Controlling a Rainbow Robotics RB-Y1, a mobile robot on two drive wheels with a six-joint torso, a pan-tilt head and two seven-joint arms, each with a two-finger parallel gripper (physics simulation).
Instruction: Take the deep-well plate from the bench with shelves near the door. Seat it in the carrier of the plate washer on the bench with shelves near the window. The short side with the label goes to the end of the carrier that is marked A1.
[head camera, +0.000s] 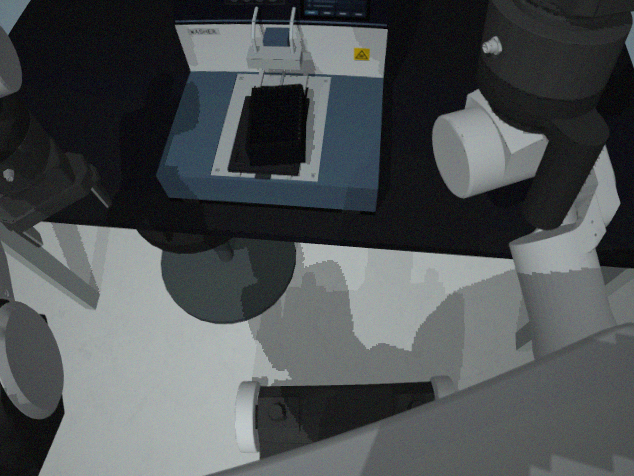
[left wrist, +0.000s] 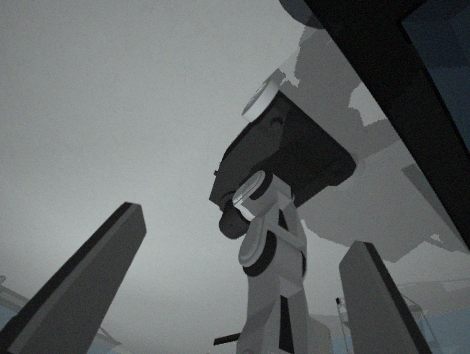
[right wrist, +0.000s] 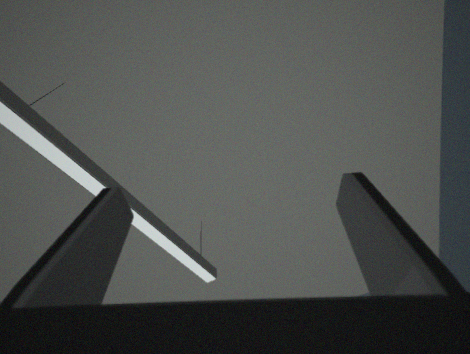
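Seen in the pictures: left gripper, fingertip midpoint: (head camera: 73, 221) (left wrist: 243, 236); right gripper, fingertip midpoint: (right wrist: 230, 195); robot's base at its link origin: (head camera: 345, 419).
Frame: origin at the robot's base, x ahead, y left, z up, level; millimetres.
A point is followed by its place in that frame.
The black deep-well plate (head camera: 276, 122) @(x 354, y 103, z 896 mm) lies on the dark carrier (head camera: 238, 148) @(x 337, y 167, z 857 mm) of the plate washer (head camera: 353, 128) @(x 379, y -17, z 843 mm). A strip of carrier shows along the plate's left and lower edges; I cannot tell whether the plate sits fully down. Its label and the A1 mark cannot be made out. My left gripper (head camera: 74, 225) @(x 153, y 353, z 971 mm) (left wrist: 243, 236) @(x 153, y 353, z 971 mm) is open and empty, left of the washer near the bench's front edge, apart from the plate. My right gripper (right wrist: 230, 195) @(x 130, y -117, z 1433 mm) is open and empty in the right wrist view, with ceiling behind it; its fingers do not show in the head view.
The washer stands on the black bench (head camera: 419, 220) @(x 247, y -122, z 762 mm). Its head (head camera: 275, 53) @(x 465, y 104, z 936 mm) with two upright tubes is behind the plate. A round grey disc (head camera: 204, 292) @(x 397, y 441, z 31 mm) is below the bench's front edge. My right arm (head camera: 476, 148) @(x 70, y -80, z 1203 mm) reaches over the bench at the right. My base (head camera: 353, 409) @(x 8, y -18, z 191 mm) (left wrist: 300, 150) @(x -29, y 12, z 191 mm) is on the floor.
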